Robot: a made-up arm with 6 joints. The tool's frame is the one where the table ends. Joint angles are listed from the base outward.
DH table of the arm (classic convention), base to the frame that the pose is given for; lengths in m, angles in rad. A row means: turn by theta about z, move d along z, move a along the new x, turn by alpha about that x. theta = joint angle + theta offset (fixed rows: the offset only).
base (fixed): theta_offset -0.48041  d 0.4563  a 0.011  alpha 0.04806
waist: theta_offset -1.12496  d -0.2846  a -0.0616  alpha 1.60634
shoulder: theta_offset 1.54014  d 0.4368  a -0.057  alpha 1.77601
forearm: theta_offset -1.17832  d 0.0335  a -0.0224  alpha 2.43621
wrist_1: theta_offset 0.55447  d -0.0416  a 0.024  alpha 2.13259
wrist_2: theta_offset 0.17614  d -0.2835  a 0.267  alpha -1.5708
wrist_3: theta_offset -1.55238  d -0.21  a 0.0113  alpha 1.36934
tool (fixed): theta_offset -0.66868  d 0.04  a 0  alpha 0
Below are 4 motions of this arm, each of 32 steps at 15 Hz.
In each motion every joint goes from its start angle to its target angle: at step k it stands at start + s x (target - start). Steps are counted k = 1, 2, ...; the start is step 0. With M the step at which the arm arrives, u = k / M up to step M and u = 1 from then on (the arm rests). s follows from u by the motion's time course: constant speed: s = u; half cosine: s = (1 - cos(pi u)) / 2; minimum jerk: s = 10 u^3 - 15 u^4 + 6 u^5.
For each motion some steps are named. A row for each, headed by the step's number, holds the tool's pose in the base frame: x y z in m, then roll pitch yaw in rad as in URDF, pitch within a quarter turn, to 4 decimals.
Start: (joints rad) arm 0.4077 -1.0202 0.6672 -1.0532 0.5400 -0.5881
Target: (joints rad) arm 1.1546 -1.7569 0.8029 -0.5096 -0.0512 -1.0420
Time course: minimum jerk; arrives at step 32
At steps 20, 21, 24, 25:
20: 0.0450 -0.0764 0.0254 1.4896 1.0868 -2.8557
21: 0.0377 -0.0619 0.0079 1.3740 1.0306 -2.9147
24: 0.0085 -0.0281 -0.0296 1.1747 0.8729 -2.9751
25: -0.0011 -0.0206 -0.0375 1.1386 0.8311 -2.9768

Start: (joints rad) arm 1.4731 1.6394 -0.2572 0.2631 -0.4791 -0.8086
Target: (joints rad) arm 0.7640 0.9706 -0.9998 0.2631 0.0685 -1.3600
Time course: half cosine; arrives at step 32
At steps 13, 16, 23, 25, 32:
13: 0.1149 -0.6356 0.4512 -2.0671 -0.3285 -3.0605
16: 0.0705 -0.6664 0.4050 -2.0377 -0.4805 3.0968
23: -0.0686 -0.7147 0.2917 -1.9998 -0.8371 2.8500
25: -0.1066 -0.7191 0.2658 -2.0001 -0.9182 2.8036
32: -0.1741 -0.7195 0.2235 -2.0135 -1.0525 2.7386

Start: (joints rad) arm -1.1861 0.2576 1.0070 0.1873 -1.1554 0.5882
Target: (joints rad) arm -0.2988 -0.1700 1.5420 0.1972 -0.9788 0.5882
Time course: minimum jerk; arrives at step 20
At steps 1, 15, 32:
1: -0.3995 0.1961 -0.1136 1.2527 -0.2197 2.5439
15: -0.2135 -0.1040 -0.1512 1.3017 0.4126 -2.8505
32: -0.1859 -0.1188 -0.1471 1.3140 0.4841 -2.7595

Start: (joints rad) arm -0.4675 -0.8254 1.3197 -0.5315 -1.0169 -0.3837
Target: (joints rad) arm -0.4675 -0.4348 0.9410 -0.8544 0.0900 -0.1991
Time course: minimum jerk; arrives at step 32
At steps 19, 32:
19: -0.2540 -0.1287 0.1772 2.6069 0.7560 3.1134
32: -0.2225 -0.0525 0.3248 3.1158 0.3699 -2.8891

